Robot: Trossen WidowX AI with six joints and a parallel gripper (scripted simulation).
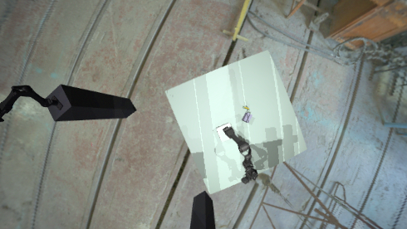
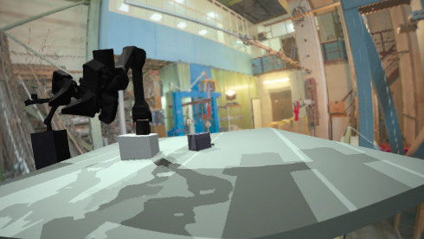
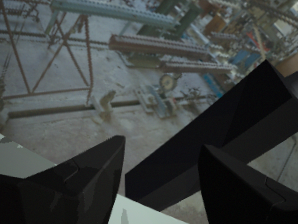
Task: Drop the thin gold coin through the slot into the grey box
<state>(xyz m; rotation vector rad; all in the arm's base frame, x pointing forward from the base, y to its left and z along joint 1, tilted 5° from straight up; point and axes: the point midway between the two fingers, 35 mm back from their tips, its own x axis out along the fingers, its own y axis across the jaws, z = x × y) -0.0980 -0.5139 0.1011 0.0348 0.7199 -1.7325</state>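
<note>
Right now the gold coin is 430 mm ahead of my gripper tip, 600 mm to the left of it and 180 mm below it.
</note>
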